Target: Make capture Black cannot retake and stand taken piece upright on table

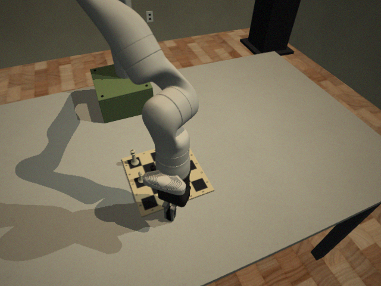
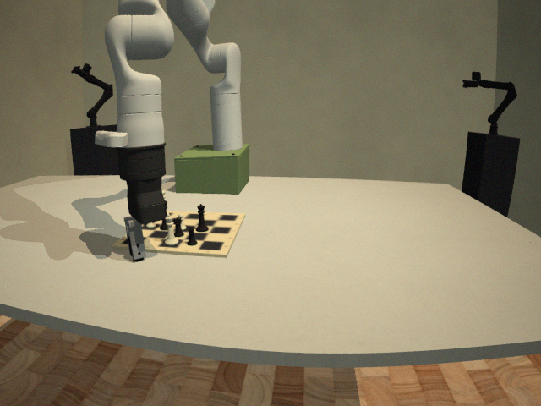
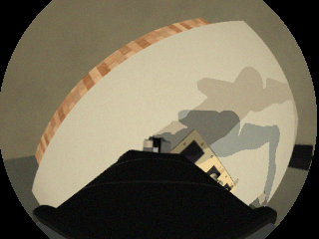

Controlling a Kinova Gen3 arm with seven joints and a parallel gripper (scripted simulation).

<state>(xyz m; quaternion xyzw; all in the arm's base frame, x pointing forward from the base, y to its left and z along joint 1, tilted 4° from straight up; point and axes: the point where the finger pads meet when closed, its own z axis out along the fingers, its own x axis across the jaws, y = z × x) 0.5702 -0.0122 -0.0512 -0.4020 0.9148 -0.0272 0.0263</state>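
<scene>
My gripper is now 14 cm past the tall black piece, 1 cm to the left of it and 1 cm below it. The rest, counted from my hand: chessboard 14 cm behind, 3 cm to the left, 2 cm below; then white pawn 14 cm behind, 3 cm to the left; then tall white piece 21 cm behind, 5 cm to the right, 1 cm above.
</scene>
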